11 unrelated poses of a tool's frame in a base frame.
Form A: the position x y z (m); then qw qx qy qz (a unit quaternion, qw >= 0).
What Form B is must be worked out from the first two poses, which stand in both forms.
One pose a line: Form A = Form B
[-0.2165 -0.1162 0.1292 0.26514 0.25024 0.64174 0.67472] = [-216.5 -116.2 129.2 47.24 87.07 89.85]
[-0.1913 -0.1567 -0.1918 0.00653 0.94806 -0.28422 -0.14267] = [-191.3 -156.7 -191.8 165.93 163.58 19.31]
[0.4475 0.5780 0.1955 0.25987 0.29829 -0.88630 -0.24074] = [447.5 578.0 195.5 155.79 138.51 118.59]
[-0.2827 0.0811 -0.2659 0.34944 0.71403 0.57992 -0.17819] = [-282.7 81.1 -265.9 -77.94 133.81 23.90]
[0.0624 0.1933 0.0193 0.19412 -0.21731 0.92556 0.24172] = [62.4 193.3 19.3 64.45 143.88 38.02]
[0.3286 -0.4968 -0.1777 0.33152 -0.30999 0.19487 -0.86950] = [328.6 -496.8 -177.7 -11.28 42.96 -126.97]
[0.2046 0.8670 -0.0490 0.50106 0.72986 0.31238 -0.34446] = [204.6 867.0 -49.0 -101.34 105.10 32.32]
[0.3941 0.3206 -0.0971 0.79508 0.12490 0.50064 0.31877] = [394.1 320.6 -97.1 7.84 62.13 35.86]
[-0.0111 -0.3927 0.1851 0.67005 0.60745 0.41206 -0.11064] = [-11.1 -392.7 185.1 -65.23 94.45 46.47]
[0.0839 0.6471 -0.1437 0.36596 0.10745 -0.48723 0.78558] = [83.9 647.1 -143.7 -102.54 59.86 -127.41]
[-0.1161 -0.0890 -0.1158 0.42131 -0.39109 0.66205 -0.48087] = [-116.1 -89.0 -115.8 -18.21 100.52 -79.35]
